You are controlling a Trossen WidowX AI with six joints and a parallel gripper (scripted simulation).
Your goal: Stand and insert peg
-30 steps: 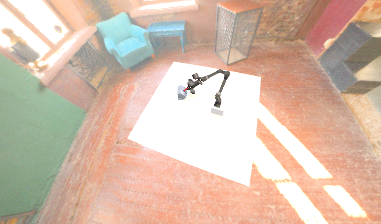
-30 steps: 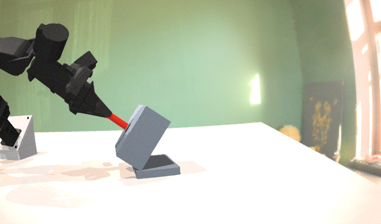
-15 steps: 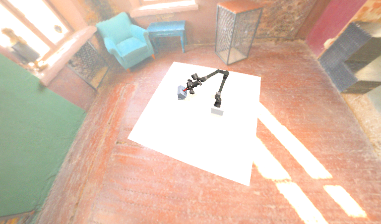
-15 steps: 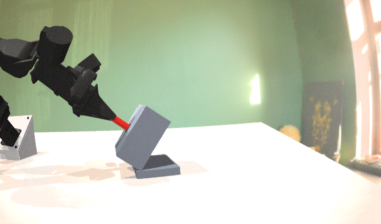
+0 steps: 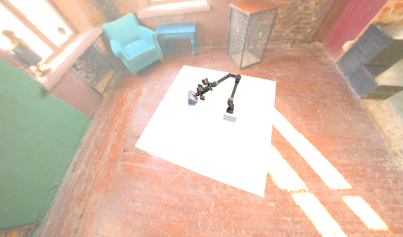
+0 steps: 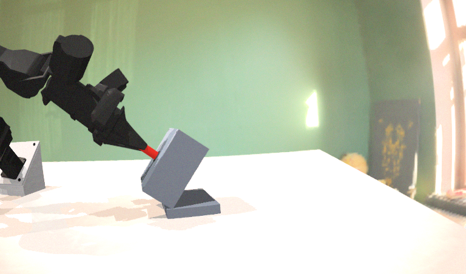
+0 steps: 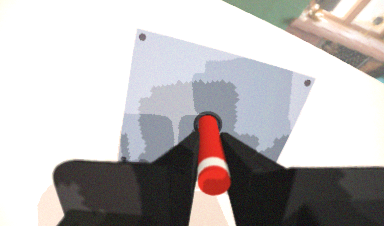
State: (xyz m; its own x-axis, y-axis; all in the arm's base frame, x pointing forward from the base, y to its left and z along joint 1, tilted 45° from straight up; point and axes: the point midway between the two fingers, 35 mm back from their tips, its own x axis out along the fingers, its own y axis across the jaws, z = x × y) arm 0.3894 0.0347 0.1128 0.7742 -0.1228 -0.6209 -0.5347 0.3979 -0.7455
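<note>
Now: the grey sloped panel 4 cm ahead of my gripper tip, 2 cm to the left of it and 3 cm below it. Round my gripper tip: red peg (1 cm behind, 1 cm to the right, 1 cm above); then grey base plate (6 cm ahead, 3 cm to the left, 10 cm below).
</note>
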